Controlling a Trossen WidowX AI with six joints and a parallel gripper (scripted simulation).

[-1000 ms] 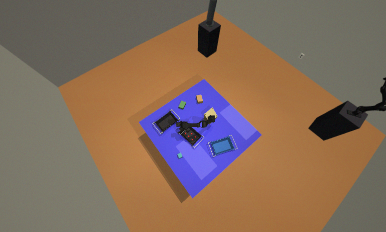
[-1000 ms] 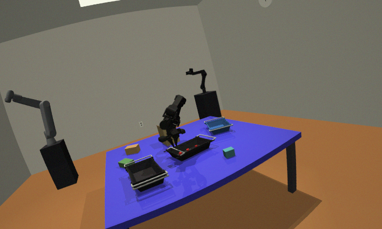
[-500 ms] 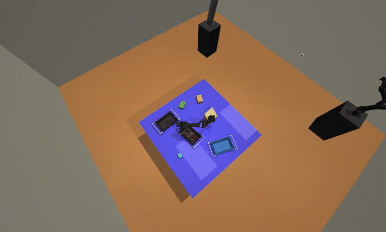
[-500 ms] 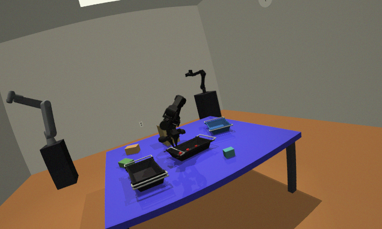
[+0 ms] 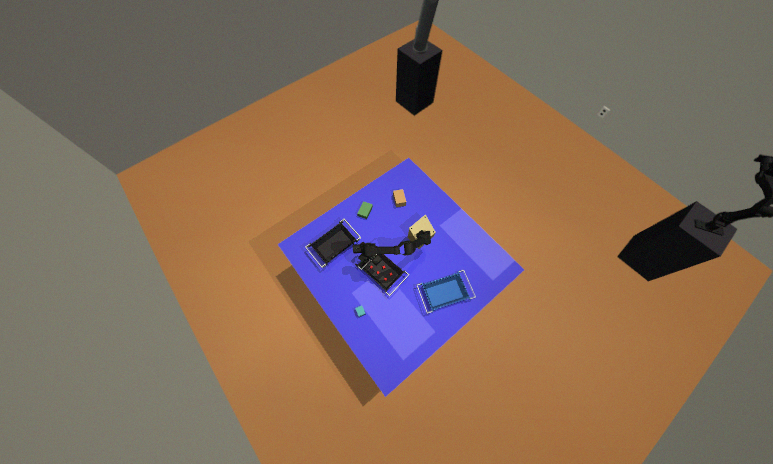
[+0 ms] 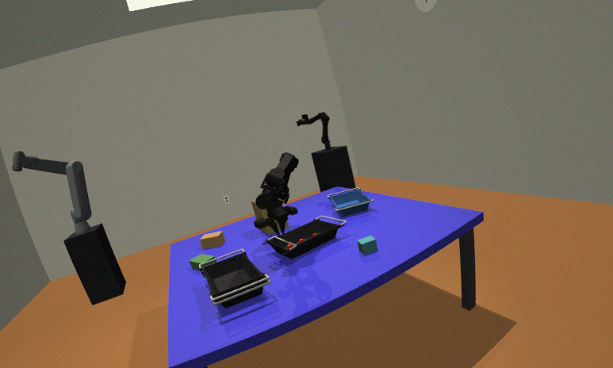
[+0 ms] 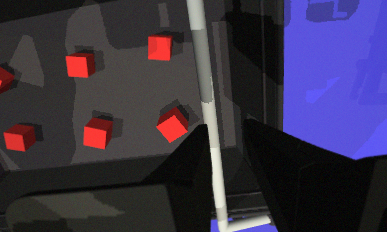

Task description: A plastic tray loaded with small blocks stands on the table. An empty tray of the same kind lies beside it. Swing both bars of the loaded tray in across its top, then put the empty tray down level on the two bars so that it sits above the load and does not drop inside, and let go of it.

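Now: the blue tray 23 cm behind my gripper tip, 52 cm to the left of it and 5 cm below it. Also, from my gripper tip: teal block (29 cm ahead, 23 cm to the left, 7 cm below); then orange block (51 cm behind, 24 cm to the right, 6 cm below); then green block (24 cm behind, 35 cm to the right, 7 cm below).
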